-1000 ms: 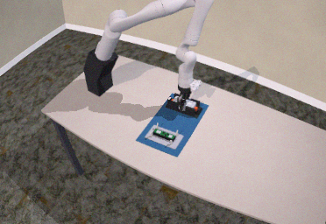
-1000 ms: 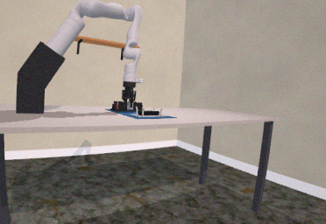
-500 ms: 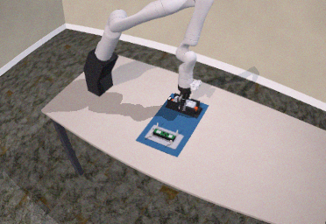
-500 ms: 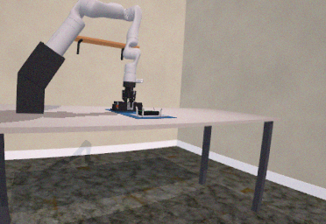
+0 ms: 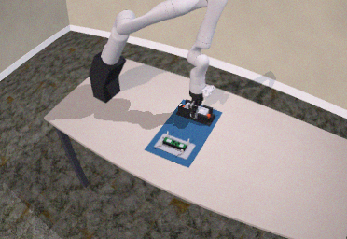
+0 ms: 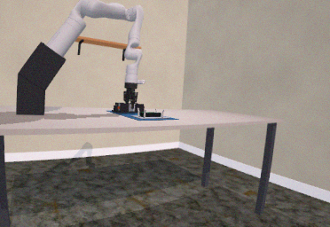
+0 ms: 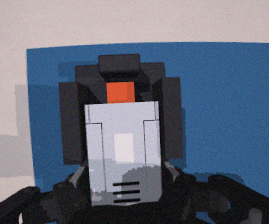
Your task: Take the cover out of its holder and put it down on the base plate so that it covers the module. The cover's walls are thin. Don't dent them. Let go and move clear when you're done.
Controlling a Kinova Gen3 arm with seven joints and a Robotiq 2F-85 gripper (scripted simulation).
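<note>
My gripper is now right at the light grey cover.
</note>
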